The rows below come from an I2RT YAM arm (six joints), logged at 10 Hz.
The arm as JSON. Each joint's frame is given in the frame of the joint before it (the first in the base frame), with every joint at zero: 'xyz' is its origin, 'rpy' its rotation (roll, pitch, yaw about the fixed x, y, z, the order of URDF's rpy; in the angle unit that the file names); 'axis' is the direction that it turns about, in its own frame. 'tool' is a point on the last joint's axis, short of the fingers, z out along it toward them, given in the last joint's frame.
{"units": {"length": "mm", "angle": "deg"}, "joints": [
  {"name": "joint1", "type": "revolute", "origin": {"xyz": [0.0, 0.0, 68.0], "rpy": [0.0, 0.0, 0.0]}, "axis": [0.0, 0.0, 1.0]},
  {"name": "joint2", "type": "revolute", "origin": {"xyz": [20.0, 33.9, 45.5], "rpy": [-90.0, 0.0, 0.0]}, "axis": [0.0, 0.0, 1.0]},
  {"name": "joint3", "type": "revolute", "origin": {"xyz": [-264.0, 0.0, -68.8], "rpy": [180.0, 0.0, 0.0]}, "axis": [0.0, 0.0, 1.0]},
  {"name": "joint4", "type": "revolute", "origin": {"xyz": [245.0, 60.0, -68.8], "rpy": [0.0, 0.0, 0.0]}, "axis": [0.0, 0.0, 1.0]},
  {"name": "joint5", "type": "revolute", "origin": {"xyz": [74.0, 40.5, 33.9], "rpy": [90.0, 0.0, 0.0]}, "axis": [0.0, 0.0, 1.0]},
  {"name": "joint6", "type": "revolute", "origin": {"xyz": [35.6, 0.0, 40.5], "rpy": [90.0, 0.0, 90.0]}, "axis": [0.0, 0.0, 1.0]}
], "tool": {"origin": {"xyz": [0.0, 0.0, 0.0], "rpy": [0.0, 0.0, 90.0]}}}
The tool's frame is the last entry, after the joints.
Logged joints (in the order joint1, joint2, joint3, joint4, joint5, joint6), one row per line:
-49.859 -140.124 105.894 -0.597 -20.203 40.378
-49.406 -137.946 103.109 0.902 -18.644 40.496
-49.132 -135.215 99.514 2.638 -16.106 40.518
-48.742 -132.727 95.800 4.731 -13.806 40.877
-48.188 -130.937 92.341 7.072 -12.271 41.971
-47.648 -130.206 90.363 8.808 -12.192 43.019
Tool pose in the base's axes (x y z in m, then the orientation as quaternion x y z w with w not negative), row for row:
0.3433 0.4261 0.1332 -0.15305 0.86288 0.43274 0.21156
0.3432 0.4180 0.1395 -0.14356 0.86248 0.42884 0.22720
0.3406 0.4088 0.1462 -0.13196 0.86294 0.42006 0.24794
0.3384 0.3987 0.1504 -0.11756 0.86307 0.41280 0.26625
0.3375 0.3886 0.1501 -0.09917 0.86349 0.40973 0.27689
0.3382 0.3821 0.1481 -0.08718 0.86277 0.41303 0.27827
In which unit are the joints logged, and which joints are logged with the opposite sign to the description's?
The joints are logged in degrees. Opposite sign: joint1, joint2.
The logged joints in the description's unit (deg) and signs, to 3 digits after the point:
49.859 140.124 105.894 -0.597 -20.203 40.378
49.406 137.946 103.109 0.902 -18.644 40.496
49.132 135.215 99.514 2.638 -16.106 40.518
48.742 132.727 95.800 4.731 -13.806 40.877
48.188 130.937 92.341 7.072 -12.271 41.971
47.648 130.206 90.363 8.808 -12.192 43.019

